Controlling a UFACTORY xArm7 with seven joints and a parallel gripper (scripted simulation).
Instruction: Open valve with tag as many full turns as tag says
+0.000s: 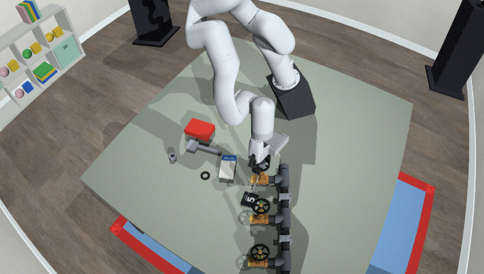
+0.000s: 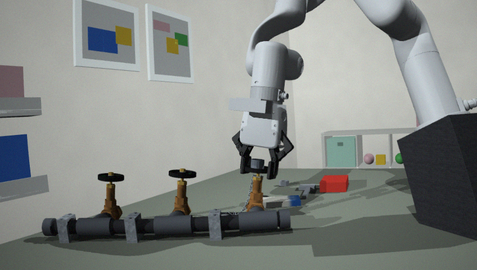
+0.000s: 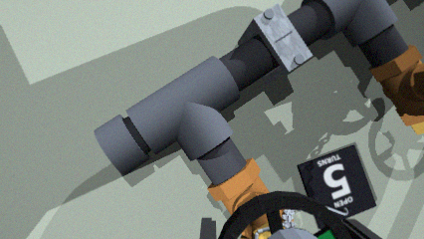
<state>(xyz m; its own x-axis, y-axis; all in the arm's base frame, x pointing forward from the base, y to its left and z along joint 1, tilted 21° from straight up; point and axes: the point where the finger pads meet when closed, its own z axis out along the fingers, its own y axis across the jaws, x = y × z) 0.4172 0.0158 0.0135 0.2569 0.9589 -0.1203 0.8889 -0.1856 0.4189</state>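
Right now my hand is 20 mm below the grey cap. Round my hand: black washer (50 mm ahead, 230 mm to the right, 120 mm below); then blue box (10 mm behind, 150 mm to the right, 110 mm below); then black tag (100 mm ahead, 20 mm to the right, 120 mm below).
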